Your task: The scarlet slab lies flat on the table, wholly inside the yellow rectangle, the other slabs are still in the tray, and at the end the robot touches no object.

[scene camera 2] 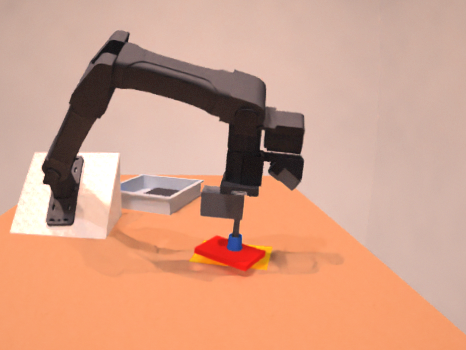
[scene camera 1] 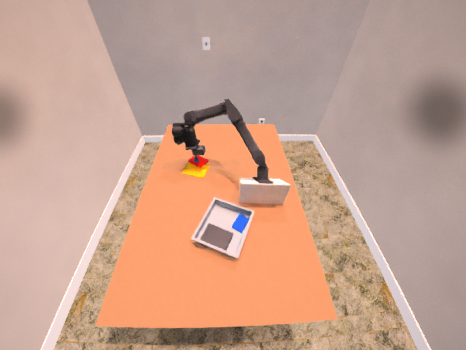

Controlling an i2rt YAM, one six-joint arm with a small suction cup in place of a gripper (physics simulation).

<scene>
A grey tray shows in scene camera 2 and in scene camera 1. One and the same spot on the grey tray: (scene camera 2: 132, 198) is (scene camera 1: 234, 207).
</scene>
